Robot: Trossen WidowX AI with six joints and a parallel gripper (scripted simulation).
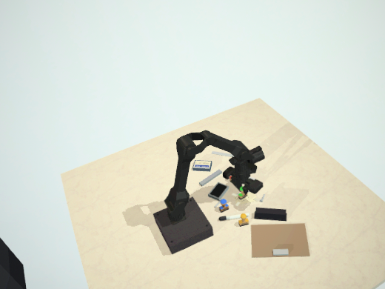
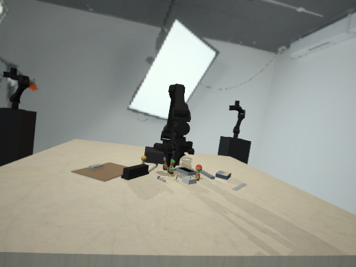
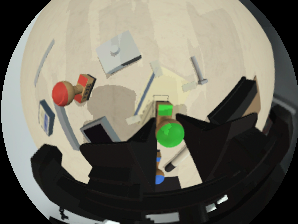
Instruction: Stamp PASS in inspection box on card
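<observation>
My gripper tip is now 40 mm above the pale card and 10 mm short of it. The rest, counted from my gripper tip: blue-knobbed stamp: 110 mm behind, 20 mm below, 10 mm to the right; then green-knobbed stamp: 10 mm below; then red-knobbed stamp: 120 mm to the left, 20 mm below, 20 mm ahead.
</observation>
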